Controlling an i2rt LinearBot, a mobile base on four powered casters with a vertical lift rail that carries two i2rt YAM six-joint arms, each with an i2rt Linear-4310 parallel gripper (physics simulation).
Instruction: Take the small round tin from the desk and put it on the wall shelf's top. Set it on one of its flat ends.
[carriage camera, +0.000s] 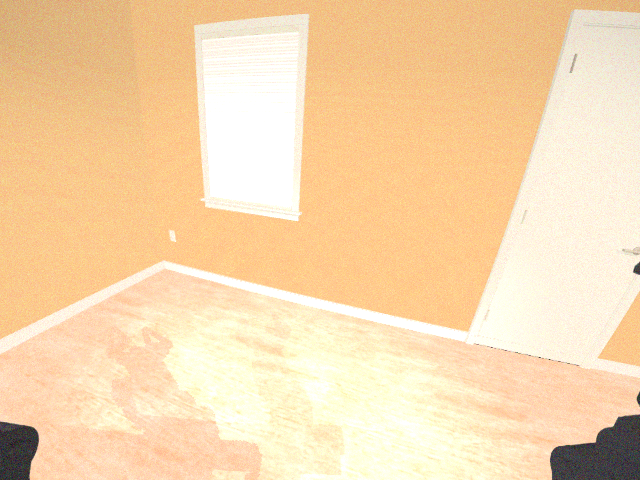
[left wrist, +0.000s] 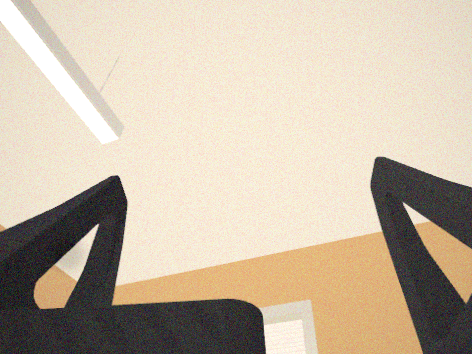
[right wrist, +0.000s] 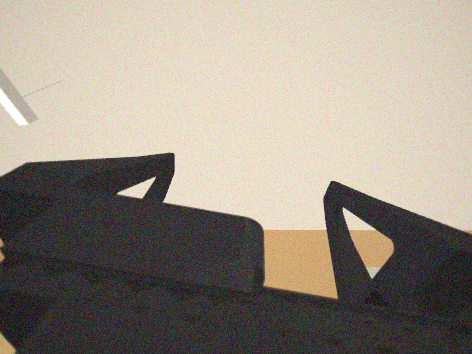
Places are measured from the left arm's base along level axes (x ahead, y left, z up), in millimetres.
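Pixels of known places: left gripper, fingertip midpoint: (left wrist: 246, 180); right gripper, fingertip midpoint: (right wrist: 250, 176).
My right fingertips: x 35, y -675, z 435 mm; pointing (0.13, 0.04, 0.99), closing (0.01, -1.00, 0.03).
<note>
Behind a point stands the place of what it marks.
The small round tin, the desk and the wall shelf do not show in any of the three views. My left gripper (left wrist: 246, 180) {y 8, x 35, z 438 mm} is open, its two black fingers wide apart with the pale ceiling between the tips. My right gripper (right wrist: 250, 176) {y -675, x 35, z 435 mm} is open and empty, with its fingers apart in front of the ceiling. Dark parts of my arms show at the lower left and lower right edges of the carriage camera view.
A window (carriage camera: 251, 118) {y 159, x 1841, z 608 mm} with a white frame is in the orange wall (carriage camera: 403, 170) {y -912, x 1516, z 339 mm}. A white door (carriage camera: 573, 191) {y -1857, x 1203, z 341 mm} stands at the right. A white baseboard (carriage camera: 310, 301) {y -367, x 1670, z -823 mm} runs above the wooden floor (carriage camera: 387, 392) {y -844, x 861, z -873 mm}. A ceiling lamp (left wrist: 60, 75) {y 518, x 374, z 1204 mm} (right wrist: 12, 107) {y 468, x 514, z 1204 mm} shows in both wrist views.
</note>
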